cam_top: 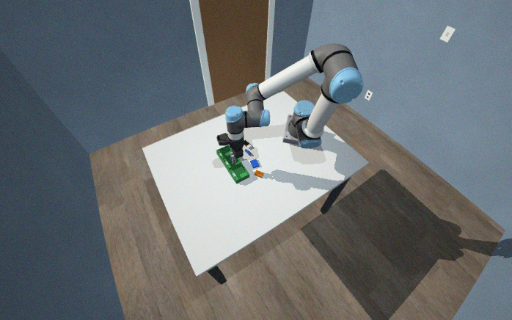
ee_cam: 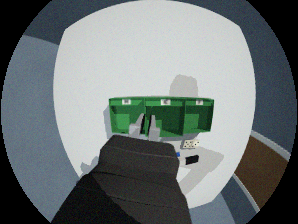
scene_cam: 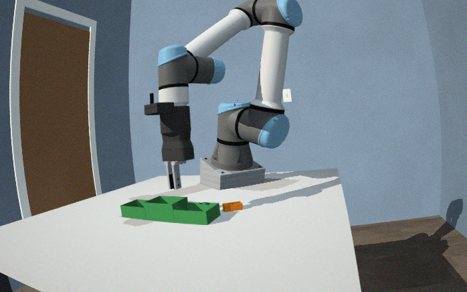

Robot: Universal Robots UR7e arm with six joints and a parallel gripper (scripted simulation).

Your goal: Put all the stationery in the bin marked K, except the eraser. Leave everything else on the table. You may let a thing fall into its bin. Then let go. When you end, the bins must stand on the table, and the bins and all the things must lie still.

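Right now the blue block is 120 mm behind my hand, 30 mm to the left of it and 90 mm below it. Round my hand: blue stick (130 mm behind, 60 mm to the right, 90 mm below); orange block (100 mm behind, 120 mm to the left, 80 mm below); three joined green bins (10 mm behind, 40 mm to the right, 70 mm below).
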